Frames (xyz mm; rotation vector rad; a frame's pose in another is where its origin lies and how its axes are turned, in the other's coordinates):
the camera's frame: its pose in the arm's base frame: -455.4 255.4 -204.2 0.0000 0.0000 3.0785
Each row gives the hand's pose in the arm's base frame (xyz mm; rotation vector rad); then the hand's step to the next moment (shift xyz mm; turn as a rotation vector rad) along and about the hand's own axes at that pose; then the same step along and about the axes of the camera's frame.
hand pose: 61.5 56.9 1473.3 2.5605 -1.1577 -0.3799
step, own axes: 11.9 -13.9 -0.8 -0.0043 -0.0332 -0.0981
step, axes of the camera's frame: -17.3 -0.9 -5.9 -0.0524 -0.0437 0.0780
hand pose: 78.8 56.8 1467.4 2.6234 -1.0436 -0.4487
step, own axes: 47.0 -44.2 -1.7 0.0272 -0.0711 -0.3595
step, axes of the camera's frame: -60.2 -2.0 -23.2 -0.1949 -0.0948 0.2968
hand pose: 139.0 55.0 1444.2 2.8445 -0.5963 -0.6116
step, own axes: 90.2 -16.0 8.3 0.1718 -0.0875 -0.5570
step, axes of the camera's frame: -78.7 18.9 -43.6 -0.4070 -0.0788 0.4191
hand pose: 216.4 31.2 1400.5 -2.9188 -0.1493 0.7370
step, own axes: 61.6 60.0 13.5 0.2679 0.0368 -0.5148
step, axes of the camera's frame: -54.4 46.7 -49.3 -0.4855 0.0228 0.3192
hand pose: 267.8 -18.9 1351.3 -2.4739 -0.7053 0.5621
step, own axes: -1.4 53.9 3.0 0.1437 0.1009 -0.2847
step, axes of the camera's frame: -19.7 38.4 -32.4 -0.2985 0.0729 0.1322
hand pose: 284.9 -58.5 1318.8 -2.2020 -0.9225 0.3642
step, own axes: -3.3 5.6 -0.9 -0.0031 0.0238 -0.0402
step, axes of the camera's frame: -1.3 5.5 -3.4 -0.0319 0.0323 0.0116
